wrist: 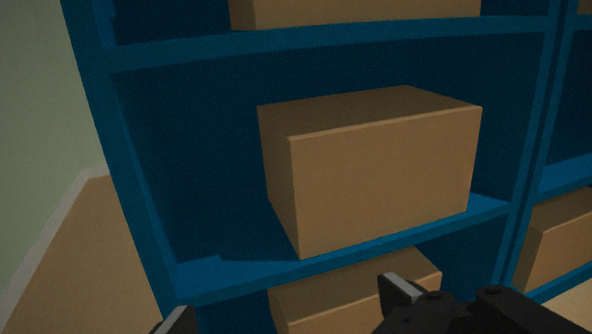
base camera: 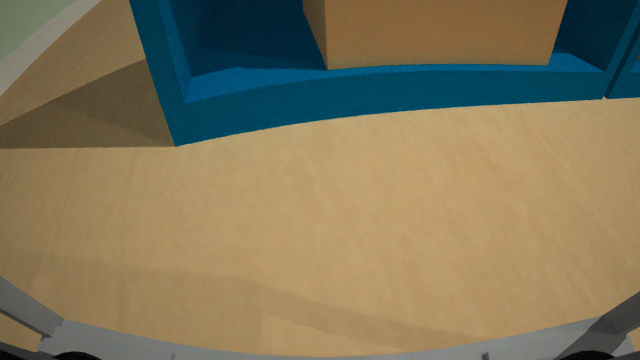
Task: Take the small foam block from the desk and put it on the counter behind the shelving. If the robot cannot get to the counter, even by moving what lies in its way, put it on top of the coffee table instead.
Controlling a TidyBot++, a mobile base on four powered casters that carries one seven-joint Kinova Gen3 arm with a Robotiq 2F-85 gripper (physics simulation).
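The blue shelving stands close in front, its left end post and several levels in view. My gripper is open, its two dark fingers wide apart at the bottom of the wrist view, with no object held between them. It points at the lower levels of the shelving. The small foam block, the desk, the counter and the coffee table do not show in either view.
A cardboard box stands on the middle shelf. Another box stands on the bottom level, and part of one shows above. A second blue unit adjoins at right, with a box. Floor runs between the left wall and the shelving.
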